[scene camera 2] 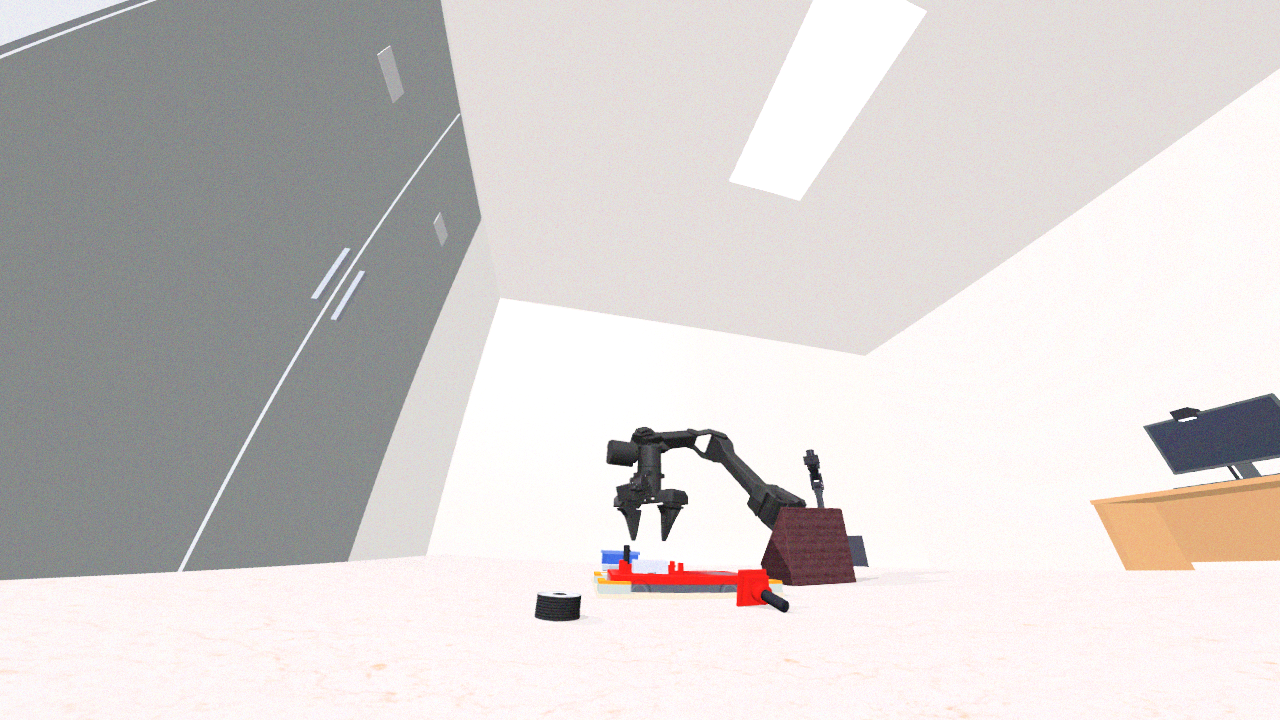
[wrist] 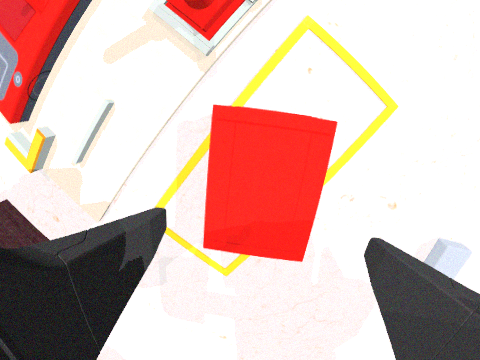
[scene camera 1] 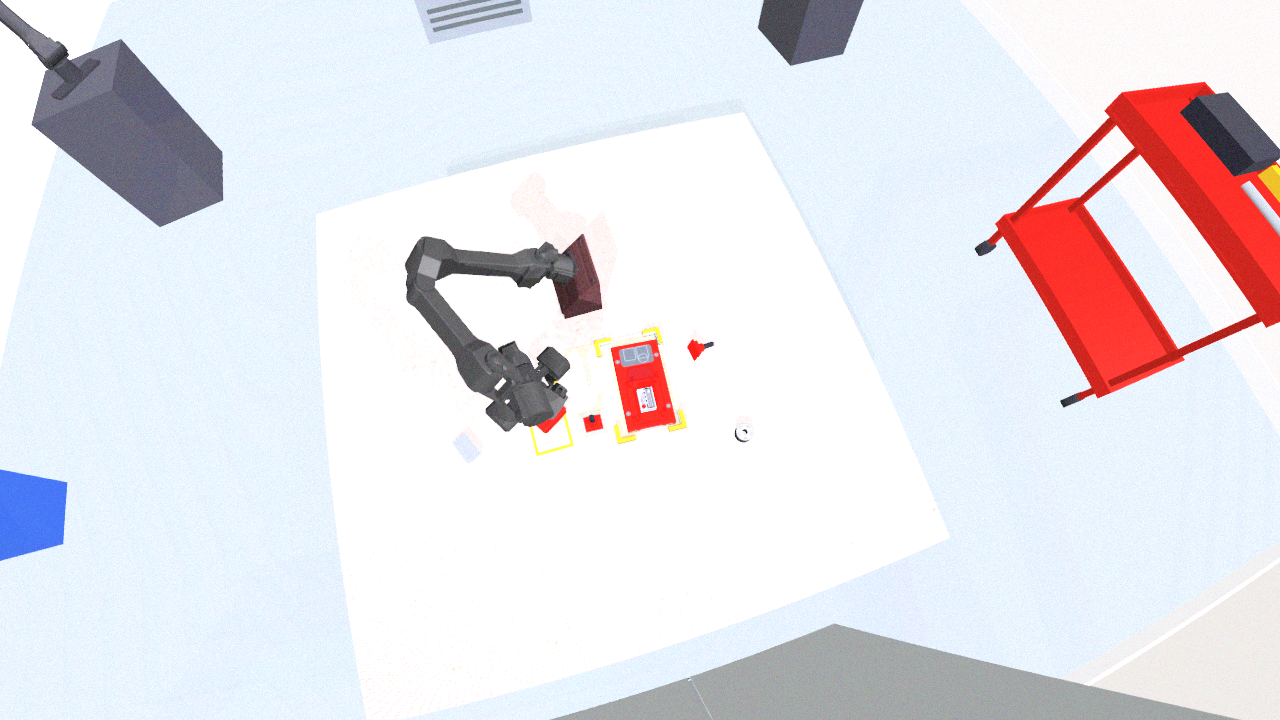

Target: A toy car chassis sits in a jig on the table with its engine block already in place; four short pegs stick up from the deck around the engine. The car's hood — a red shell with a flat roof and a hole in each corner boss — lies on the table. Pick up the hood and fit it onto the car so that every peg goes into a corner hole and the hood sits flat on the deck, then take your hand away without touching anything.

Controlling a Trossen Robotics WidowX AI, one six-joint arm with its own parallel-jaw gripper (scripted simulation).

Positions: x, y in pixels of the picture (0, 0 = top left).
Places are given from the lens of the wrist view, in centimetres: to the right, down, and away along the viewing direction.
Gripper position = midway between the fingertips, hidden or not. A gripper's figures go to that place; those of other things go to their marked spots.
my gripper [wrist: 269, 234]: 1, 2, 9
red hood [wrist: 266, 170]: 2, 0, 13
